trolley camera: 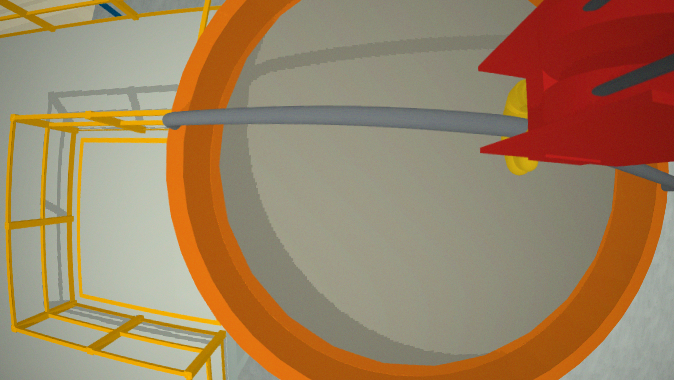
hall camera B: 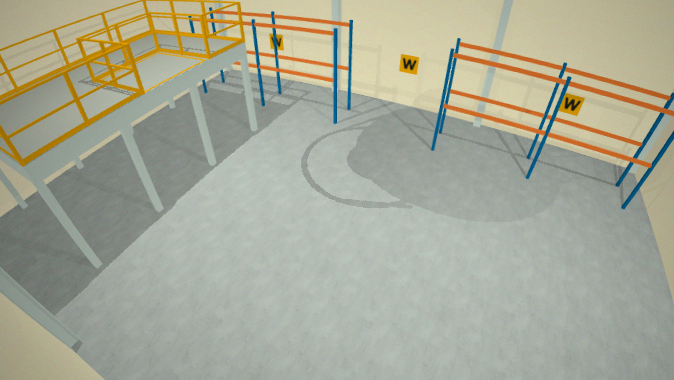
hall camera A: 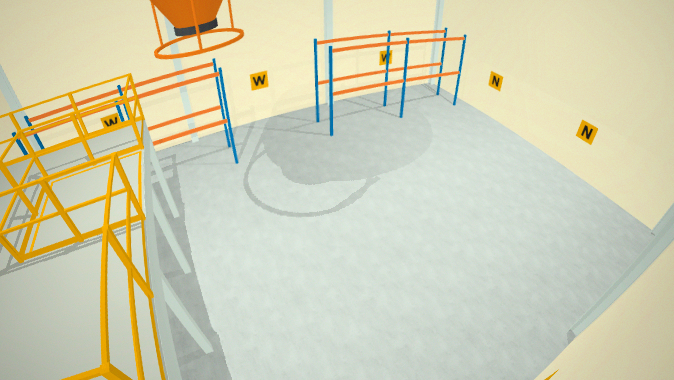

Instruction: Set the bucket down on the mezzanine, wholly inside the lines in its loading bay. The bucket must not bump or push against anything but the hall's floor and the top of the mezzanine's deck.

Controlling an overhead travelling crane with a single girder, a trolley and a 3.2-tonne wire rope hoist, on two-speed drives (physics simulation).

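Observation:
The orange bucket point(hall camera A: 192, 12) point(trolley camera: 200, 200) hangs in the air, its top cut off in the hall camera A view; it does not show in the hall camera B view. Its foot ring is above floor level. My gripper, a yellow hook point(trolley camera: 516, 102) under a red block, is shut on the bucket's grey bail. In the trolley view, the yellow-lined loading bay point(trolley camera: 80, 215) point(hall camera B: 182, 55) lies left of the bucket, whose rim covers the bay's right part. The mezzanine deck point(hall camera A: 50, 310) point(hall camera B: 50, 107) point(trolley camera: 125, 60) surrounds the bay.
Yellow guard rails point(hall camera A: 62, 211) point(hall camera B: 76, 97) point(trolley camera: 40, 222) stand around the bay; its hall side shows no rail. Blue and orange racks point(hall camera A: 331, 90) point(hall camera A: 228, 115) point(hall camera B: 335, 75) point(hall camera B: 548, 127) stand along the W wall. The bucket's shadow point(hall camera A: 350, 145) point(hall camera B: 465, 170) lies on the floor.

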